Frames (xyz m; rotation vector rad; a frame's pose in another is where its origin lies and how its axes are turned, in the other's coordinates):
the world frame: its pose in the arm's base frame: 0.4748 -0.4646 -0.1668 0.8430 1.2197 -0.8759
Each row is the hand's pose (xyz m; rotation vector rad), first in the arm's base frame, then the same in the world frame.
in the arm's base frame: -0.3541 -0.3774 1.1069 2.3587 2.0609 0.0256
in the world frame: -1.3695 -0.6219 -0.2340 0.5278 1.6465 0.3828
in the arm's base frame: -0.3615 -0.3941 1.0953 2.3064 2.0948 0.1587
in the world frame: -1.3572 -0.6365 -0.2238 0.4394 1.6900 0.4254
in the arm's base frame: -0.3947 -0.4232 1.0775 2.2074 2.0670 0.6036
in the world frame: -1.3408 -0.6801 -0.2140 0.2159 1.8076 0.6441
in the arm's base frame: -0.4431 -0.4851 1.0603 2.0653 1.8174 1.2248
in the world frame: -1.3234 -0.7513 -0.1809 -0.0702 1.8979 1.0657
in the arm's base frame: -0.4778 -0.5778 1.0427 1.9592 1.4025 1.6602
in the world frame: -1.3008 -0.8234 -0.1146 -0.2404 1.8574 1.5236
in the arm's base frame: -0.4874 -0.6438 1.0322 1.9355 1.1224 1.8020
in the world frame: -1.2848 -0.8609 -0.0608 -0.2597 1.7721 1.7800
